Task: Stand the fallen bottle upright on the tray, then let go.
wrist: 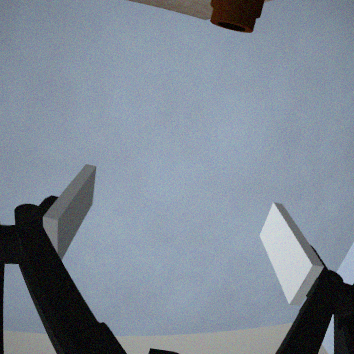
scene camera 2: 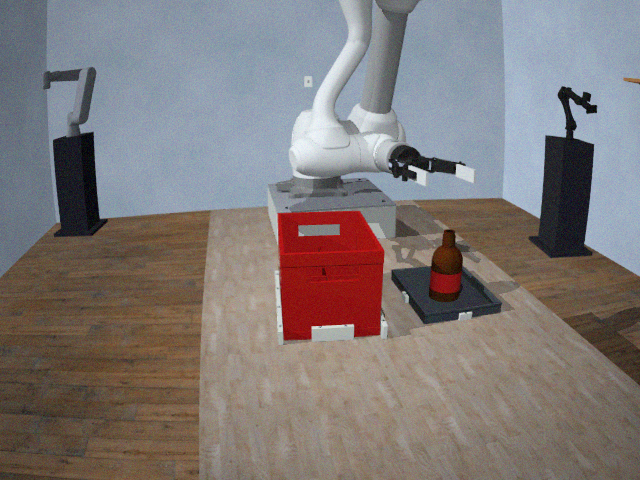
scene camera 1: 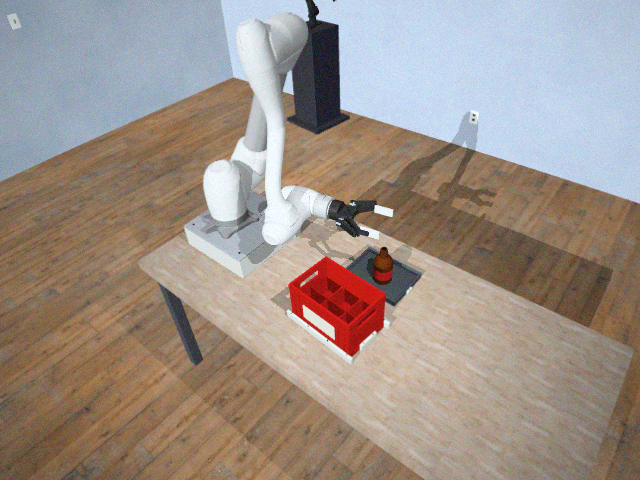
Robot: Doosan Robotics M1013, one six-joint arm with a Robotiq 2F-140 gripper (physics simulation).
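Pixels of known places: gripper, fingertip midpoint: [wrist: 182, 203] [scene camera 2: 452, 177] [scene camera 1: 386, 224]; arm's base, link origin: [scene camera 2: 317, 190] [scene camera 1: 231, 219].
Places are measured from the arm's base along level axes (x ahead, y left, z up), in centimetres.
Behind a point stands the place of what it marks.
Observation:
A brown bottle with a red label [scene camera 1: 383, 268] @[y 23.6, x 65.8, z -1.0 cm] [scene camera 2: 446, 268] @[y 25.2, x 66.8, z -1.9 cm] stands upright on the dark grey tray [scene camera 1: 398, 294] @[y 24.1, x 73.3, z -10.0 cm] [scene camera 2: 439, 313] @[y 21.9, x 75.6, z -8.3 cm]. In the wrist view the bottle's neck [wrist: 237, 14] @[y 25.9, x 62.1, z 5.0 cm] shows at the top edge, mouth downward in that picture. My gripper [scene camera 1: 381, 222] @[y 26.3, x 63.5, z 17.5 cm] [scene camera 2: 443, 174] @[y 26.3, x 63.5, z 17.5 cm] [wrist: 182, 203] @[y 26.3, x 63.5, z 17.5 cm] is open and empty, its two pale finger pads wide apart. It is above and behind the bottle, towards the robot's base, and apart from it. The bottle's body lies outside the wrist view.
A red crate with compartments [scene camera 1: 338, 304] @[y 3.8, x 61.5, z -8.5 cm] [scene camera 2: 330, 299] @[y -0.9, x 79.5, z -2.2 cm] stands beside the tray, between pale edge pieces on the wooden table [scene camera 1: 465, 372] @[y 13.3, x 110.2, z -10.5 cm] [scene camera 2: 310, 403] @[y -5.4, x 101.7, z -10.5 cm]. The arm's base block [scene camera 1: 217, 253] @[y -14.1, x 9.2, z -4.5 cm] [scene camera 2: 330, 201] @[y 3.4, x 14.1, z -0.3 cm] is at the table's back end. Dark pedestals [scene camera 1: 316, 77] [scene camera 2: 566, 196] stand on the floor further back.

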